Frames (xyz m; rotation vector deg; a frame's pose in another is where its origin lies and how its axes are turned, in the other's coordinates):
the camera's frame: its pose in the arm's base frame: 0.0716 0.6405 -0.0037 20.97 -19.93 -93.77
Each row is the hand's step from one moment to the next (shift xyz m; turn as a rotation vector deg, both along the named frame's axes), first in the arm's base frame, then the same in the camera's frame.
Working: the arm's base frame: its pose in the camera's frame: 0.6439 -0.0021 0.0280 -20.97 19.93 93.77

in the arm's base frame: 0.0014 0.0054 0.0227 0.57 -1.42 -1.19
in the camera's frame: -0.0062 0.0106 0.0199 1.40 0.13 -1.33
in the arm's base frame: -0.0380 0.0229 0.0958 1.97 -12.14 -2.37
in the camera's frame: -0.0225 0.0053 0.1030 11.99 1.89 -3.11
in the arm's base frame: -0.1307 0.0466 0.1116 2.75 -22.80 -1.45
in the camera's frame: -0.0383 -0.0732 0.1577 22.50 3.99 -2.73
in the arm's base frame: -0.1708 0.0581 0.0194 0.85 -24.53 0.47
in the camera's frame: -0.0432 -0.1502 0.0922 24.33 3.28 -0.19
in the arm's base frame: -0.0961 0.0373 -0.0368 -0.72 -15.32 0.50
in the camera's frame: -0.0274 -0.1056 0.0089 15.30 1.02 0.61
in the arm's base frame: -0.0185 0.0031 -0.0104 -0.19 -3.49 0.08
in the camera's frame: -0.0011 -0.0214 -0.0013 3.49 0.19 0.12
